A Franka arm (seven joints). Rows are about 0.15 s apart.
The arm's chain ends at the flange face. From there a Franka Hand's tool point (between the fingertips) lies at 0.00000 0.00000 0.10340 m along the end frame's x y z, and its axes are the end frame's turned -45 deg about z.
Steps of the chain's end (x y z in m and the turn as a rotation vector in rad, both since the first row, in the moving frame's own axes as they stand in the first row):
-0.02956, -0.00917, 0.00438, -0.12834, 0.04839, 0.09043
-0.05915, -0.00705, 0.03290, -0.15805, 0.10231, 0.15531
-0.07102, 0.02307, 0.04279, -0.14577, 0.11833, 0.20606
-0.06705, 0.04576, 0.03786, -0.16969, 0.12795, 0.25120
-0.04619, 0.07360, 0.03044, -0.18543, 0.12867, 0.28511
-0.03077, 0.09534, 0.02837, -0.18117, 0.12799, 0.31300
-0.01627, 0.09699, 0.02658, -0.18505, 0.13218, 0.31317
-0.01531, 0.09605, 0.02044, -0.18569, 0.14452, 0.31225
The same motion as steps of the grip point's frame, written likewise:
-0.02082, -0.01479, 0.00341, -0.12497, -0.05653, 0.09043
-0.04235, -0.02828, 0.03108, -0.18410, -0.03941, 0.15531
-0.07049, -0.01505, 0.04098, -0.18675, -0.01940, 0.20606
-0.08547, 0.00594, 0.03555, -0.21046, -0.02951, 0.25120
-0.09200, 0.04126, 0.02784, -0.22210, -0.04014, 0.28511
-0.09646, 0.06711, 0.02586, -0.21861, -0.03760, 0.31300
-0.08744, 0.07910, 0.02394, -0.22432, -0.03738, 0.31317
-0.08540, 0.08016, 0.01761, -0.23349, -0.02911, 0.31225

